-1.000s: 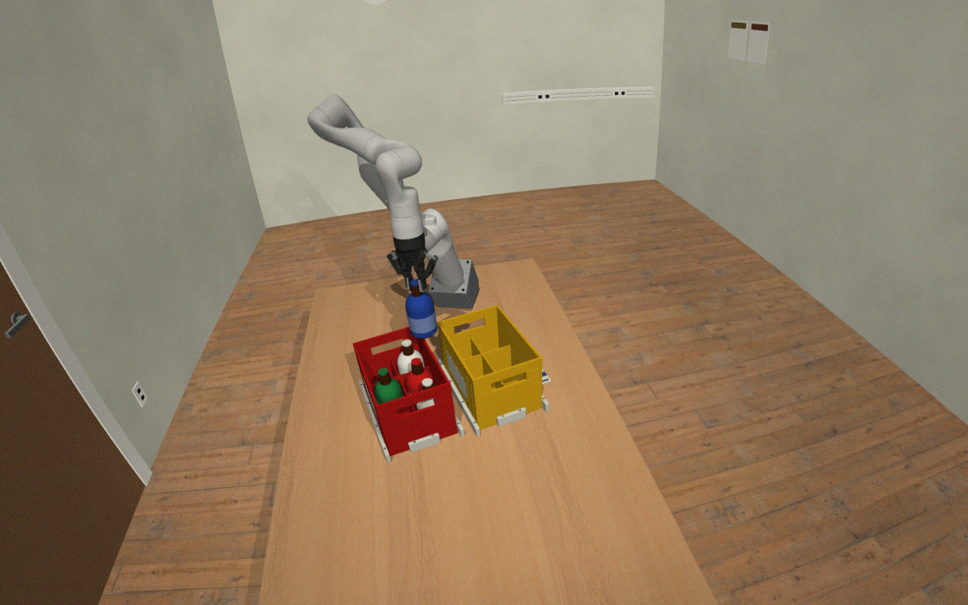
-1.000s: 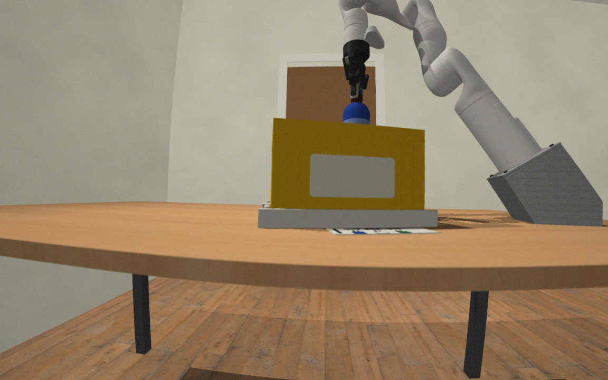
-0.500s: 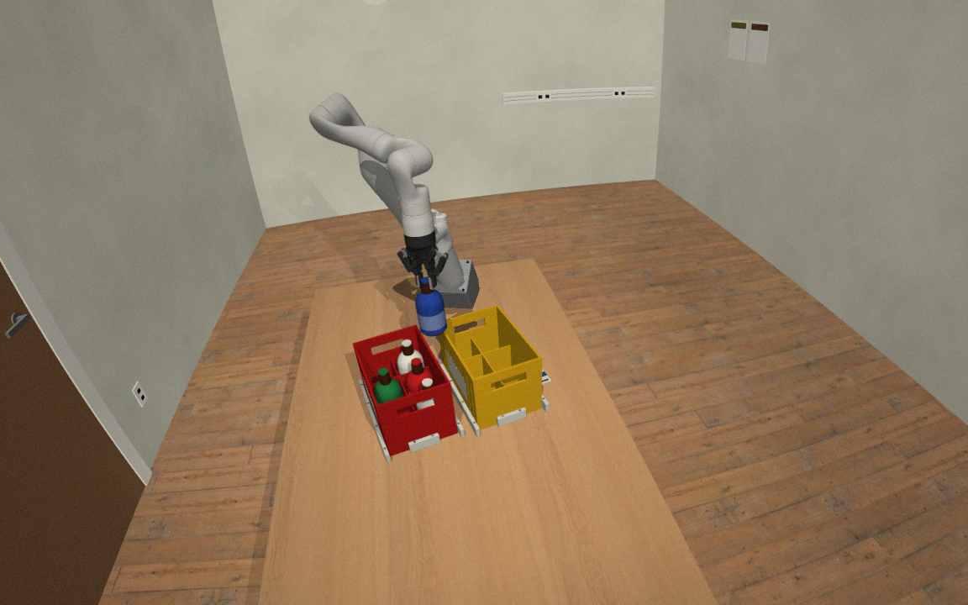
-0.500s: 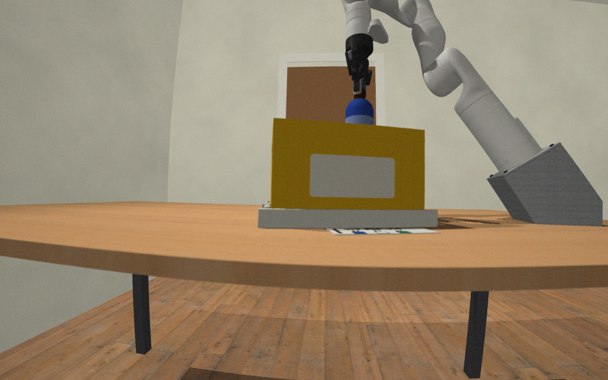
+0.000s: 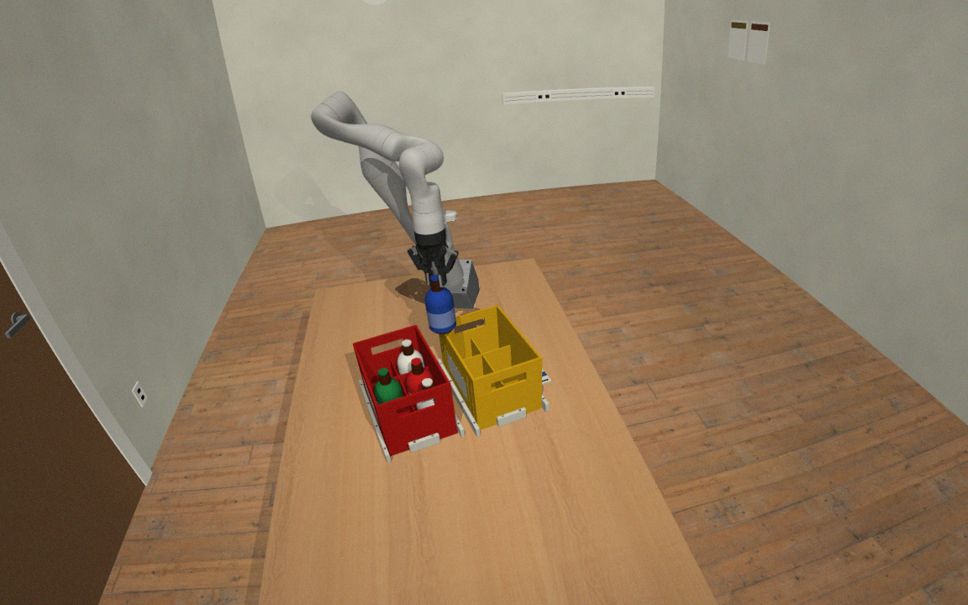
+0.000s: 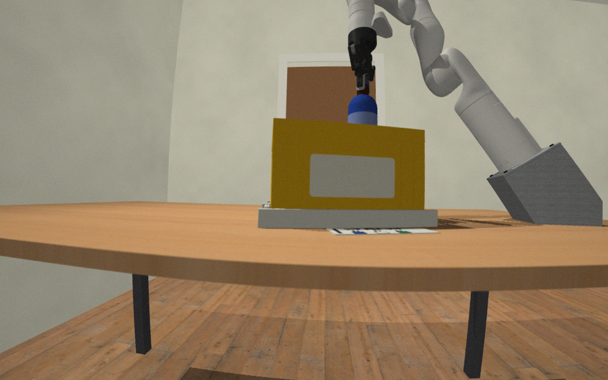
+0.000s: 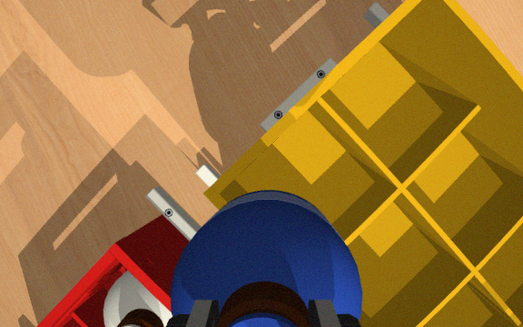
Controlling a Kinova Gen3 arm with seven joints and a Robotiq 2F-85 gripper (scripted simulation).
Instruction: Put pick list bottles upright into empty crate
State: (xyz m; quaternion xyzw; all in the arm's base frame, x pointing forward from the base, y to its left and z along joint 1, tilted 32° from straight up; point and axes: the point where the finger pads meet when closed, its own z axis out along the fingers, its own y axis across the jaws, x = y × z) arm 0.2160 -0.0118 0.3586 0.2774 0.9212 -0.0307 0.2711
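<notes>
The blue bottle lies 7 cm below my hand. From my hand the other things lie so: yellow crate (25 cm below, 10 cm to the left, 8 cm ahead); red bottle (25 cm below, 9 cm to the right, 9 cm ahead); red crate (25 cm below, 14 cm to the right, 9 cm ahead).
</notes>
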